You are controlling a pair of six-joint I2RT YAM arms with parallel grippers.
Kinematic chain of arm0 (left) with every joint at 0, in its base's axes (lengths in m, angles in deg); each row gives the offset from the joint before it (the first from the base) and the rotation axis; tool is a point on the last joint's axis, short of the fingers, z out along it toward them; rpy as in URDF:
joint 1: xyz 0 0 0.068 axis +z
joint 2: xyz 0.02 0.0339 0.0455 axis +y
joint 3: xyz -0.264 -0.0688 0 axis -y
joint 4: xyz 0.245 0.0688 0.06 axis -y
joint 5: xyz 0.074 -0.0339 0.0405 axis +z
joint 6: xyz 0.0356 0 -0.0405 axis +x
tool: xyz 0 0 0 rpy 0 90 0
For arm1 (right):
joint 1: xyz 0 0 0.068 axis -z
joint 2: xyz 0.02 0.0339 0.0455 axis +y
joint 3: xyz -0.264 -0.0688 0 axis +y
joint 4: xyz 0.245 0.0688 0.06 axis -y
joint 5: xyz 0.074 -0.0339 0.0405 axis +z
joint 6: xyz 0.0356 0 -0.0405 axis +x
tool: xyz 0 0 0 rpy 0 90 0
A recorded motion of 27 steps. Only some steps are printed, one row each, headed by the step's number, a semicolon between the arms.
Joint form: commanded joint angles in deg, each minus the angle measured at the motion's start. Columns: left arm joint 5, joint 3, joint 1, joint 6, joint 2, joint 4; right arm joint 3, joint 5, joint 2, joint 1, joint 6, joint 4.
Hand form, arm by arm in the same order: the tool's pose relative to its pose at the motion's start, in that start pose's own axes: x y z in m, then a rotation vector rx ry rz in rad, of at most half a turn. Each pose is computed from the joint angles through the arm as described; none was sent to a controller.
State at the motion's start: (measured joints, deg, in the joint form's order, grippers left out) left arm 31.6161 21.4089 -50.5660 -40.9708 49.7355 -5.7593; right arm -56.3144 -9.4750 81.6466 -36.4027 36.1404 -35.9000
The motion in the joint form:
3: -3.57 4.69 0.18 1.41 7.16 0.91; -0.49 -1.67 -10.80 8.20 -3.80 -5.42
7: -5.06 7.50 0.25 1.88 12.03 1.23; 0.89 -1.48 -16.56 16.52 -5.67 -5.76
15: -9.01 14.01 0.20 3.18 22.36 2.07; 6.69 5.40 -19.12 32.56 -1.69 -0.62
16: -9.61 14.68 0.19 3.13 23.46 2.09; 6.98 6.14 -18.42 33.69 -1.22 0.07
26: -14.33 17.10 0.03 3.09 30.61 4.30; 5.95 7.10 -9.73 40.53 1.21 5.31
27: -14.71 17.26 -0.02 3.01 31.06 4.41; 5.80 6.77 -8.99 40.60 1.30 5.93
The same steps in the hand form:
3: -0.0075 -0.0186 0.0123 0.0297 0.0573 0.0366; -0.0171 -0.0432 -0.0494 0.0419 -0.1238 0.0720
7: -0.0093 -0.0293 0.0226 0.0317 0.0940 0.0586; -0.0230 -0.0799 -0.0693 0.0858 -0.2074 0.1683
15: -0.0112 -0.0545 0.0471 0.0567 0.1742 0.1035; -0.0228 -0.1410 -0.0609 0.1060 -0.2507 0.4582
16: -0.0108 -0.0570 0.0499 0.0606 0.1861 0.1054; -0.0238 -0.1453 -0.0574 0.1053 -0.2463 0.4815
26: 0.0009 -0.0687 0.0700 0.0992 0.2718 0.1200; -0.0426 -0.1770 -0.0286 0.1619 -0.2330 0.6232
27: 0.0018 -0.0695 0.0712 0.1028 0.2787 0.1199; -0.0445 -0.1780 -0.0260 0.1677 -0.2359 0.6260

